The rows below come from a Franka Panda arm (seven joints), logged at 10 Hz.
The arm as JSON. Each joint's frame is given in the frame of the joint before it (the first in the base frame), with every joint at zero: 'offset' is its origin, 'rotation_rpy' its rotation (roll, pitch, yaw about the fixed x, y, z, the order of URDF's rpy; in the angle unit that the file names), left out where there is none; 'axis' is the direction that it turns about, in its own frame. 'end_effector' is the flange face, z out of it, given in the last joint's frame.
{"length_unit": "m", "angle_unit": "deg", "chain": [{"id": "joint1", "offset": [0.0, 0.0, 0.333], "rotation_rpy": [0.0, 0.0, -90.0], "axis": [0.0, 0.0, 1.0]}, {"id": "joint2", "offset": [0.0, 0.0, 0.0], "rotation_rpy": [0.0, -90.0, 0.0], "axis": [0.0, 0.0, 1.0]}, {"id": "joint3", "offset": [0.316, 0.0, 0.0], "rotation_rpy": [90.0, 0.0, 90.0], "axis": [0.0, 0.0, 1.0]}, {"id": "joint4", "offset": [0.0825, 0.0, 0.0], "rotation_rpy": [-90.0, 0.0, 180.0], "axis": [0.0, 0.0, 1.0]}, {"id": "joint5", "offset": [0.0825, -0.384, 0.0], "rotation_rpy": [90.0, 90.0, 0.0], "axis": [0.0, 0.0, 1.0]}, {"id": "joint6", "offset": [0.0, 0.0, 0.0], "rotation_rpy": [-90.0, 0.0, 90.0], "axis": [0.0, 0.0, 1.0]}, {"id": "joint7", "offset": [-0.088, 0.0, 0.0], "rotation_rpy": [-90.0, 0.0, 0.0], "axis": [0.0, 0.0, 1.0]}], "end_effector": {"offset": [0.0, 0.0, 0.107], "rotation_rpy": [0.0, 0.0, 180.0]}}
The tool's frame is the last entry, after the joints.
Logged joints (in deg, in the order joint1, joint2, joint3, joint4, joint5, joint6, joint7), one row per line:
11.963, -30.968, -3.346, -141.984, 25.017, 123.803, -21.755
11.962, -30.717, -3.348, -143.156, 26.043, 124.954, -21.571
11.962, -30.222, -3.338, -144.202, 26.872, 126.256, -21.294
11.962, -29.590, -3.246, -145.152, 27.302, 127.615, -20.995
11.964, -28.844, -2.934, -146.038, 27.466, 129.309, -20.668
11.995, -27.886, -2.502, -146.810, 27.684, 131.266, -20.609
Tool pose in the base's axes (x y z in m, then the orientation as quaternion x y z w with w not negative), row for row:
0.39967, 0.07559, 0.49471, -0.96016, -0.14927, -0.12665, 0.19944
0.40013, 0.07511, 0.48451, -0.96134, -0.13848, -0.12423, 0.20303
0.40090, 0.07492, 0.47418, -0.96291, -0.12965, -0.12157, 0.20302
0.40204, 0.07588, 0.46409, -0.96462, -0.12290, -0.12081, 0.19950
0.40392, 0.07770, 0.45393, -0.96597, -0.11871, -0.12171, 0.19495
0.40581, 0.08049, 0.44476, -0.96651, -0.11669, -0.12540, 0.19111
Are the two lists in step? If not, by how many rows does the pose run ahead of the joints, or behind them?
The pose runs 1 row ahead of the joints: the pose in row i belongs to the joints in row i + 1.
